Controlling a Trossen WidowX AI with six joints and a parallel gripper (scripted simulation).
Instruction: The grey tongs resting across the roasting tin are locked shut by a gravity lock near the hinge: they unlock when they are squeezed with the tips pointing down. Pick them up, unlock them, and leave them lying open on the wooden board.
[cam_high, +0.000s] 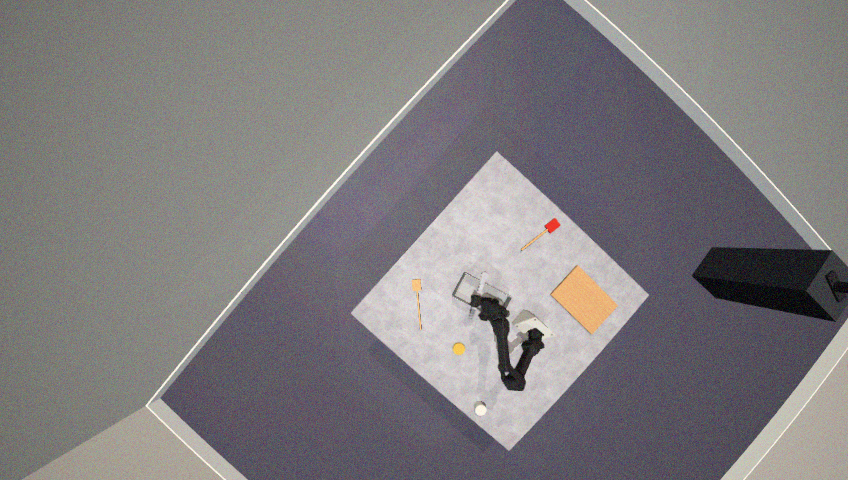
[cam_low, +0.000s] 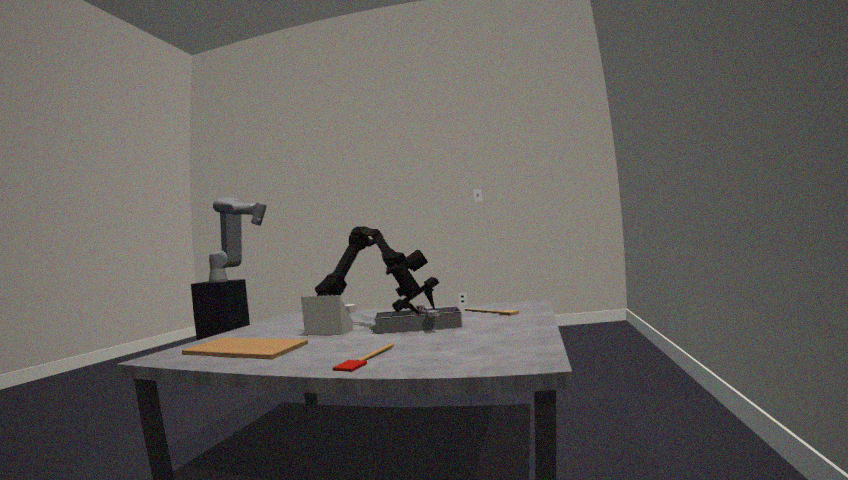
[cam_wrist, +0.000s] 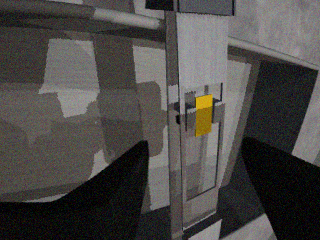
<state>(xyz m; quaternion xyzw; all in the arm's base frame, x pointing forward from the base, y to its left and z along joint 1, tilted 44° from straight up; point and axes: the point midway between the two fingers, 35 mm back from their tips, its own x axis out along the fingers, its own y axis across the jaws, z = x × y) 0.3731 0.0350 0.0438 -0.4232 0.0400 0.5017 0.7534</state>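
My gripper tip is now 20 mm past the yellow lock piece, 20 mm to the right of it and 20 mm below it. The rest, counted from my gripper tip: roasting tin (30 mm behind, 30 mm to the right, 20 mm below); yellow disc (140 mm behind, 300 mm to the left, 40 mm below); red spatula (90 mm behind, 550 mm to the right, 40 mm below).
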